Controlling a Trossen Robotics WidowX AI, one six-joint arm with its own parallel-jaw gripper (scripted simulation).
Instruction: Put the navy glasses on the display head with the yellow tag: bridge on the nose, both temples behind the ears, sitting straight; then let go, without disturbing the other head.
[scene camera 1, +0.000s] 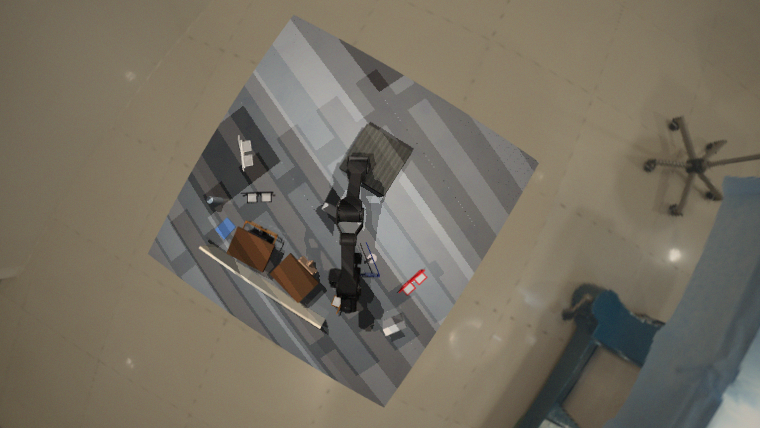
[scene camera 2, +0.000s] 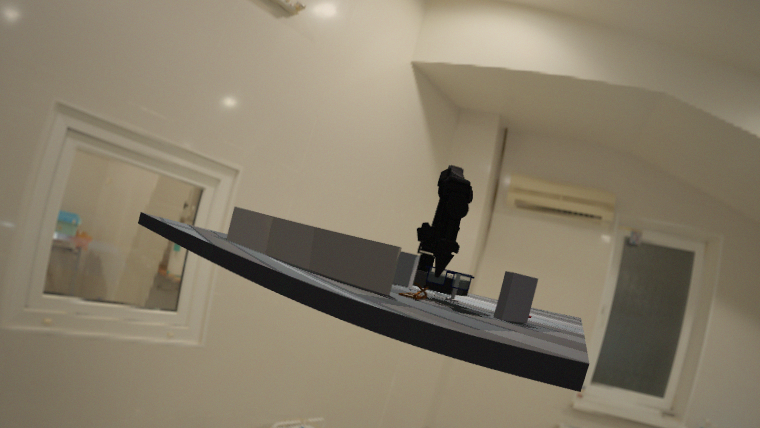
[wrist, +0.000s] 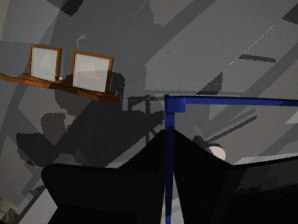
Labels:
My gripper (scene camera 2: 436, 277): 108 cm from the lens. A grey box (scene camera 2: 514, 304) is 90 cm from the lens. A pale bar (scene camera 2: 369, 264) is 88 cm from the lens.

